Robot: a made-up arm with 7 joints. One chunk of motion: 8 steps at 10 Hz.
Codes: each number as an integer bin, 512 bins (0 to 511) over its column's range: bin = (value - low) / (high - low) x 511, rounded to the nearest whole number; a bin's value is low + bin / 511 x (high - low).
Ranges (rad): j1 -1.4..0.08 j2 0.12..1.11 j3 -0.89..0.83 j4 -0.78..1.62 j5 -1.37..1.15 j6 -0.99..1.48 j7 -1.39..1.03
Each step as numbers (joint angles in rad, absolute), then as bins.
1 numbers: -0.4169 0.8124 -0.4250 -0.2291 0.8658 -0.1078 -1.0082
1 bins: 339 357 138 117 453 183 81
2 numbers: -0.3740 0.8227 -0.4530 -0.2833 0.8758 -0.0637 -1.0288
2 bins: 354 363 130 106 455 192 76
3 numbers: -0.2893 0.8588 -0.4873 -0.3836 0.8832 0.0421 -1.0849
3 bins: 383 381 120 84 457 214 64
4 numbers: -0.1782 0.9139 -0.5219 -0.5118 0.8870 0.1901 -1.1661
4 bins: 422 410 109 57 458 244 47
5 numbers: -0.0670 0.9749 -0.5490 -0.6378 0.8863 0.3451 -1.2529
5 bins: 460 441 101 30 458 276 29
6 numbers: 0.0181 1.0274 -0.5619 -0.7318 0.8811 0.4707 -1.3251
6 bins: 490 468 97 10 456 302 14
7 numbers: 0.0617 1.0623 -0.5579 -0.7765 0.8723 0.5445 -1.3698
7 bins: 505 486 99 1 455 317 4
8 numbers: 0.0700 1.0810 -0.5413 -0.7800 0.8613 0.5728 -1.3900
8 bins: 508 496 104 0 452 323 0
